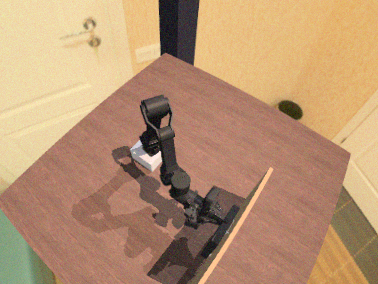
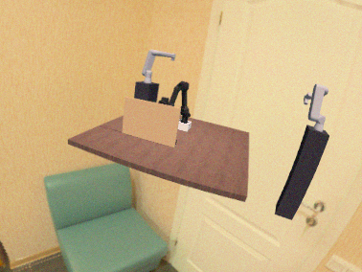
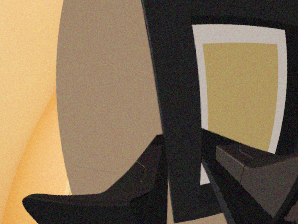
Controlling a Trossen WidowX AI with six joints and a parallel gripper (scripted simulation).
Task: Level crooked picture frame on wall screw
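Right now my gripper tip is 5 cm above the picture frame, 2 cm to the left of it and 1 cm short of it. Round my gripper tip: wall panel 6 cm below, 2 cm to the right, 2 cm ahead.
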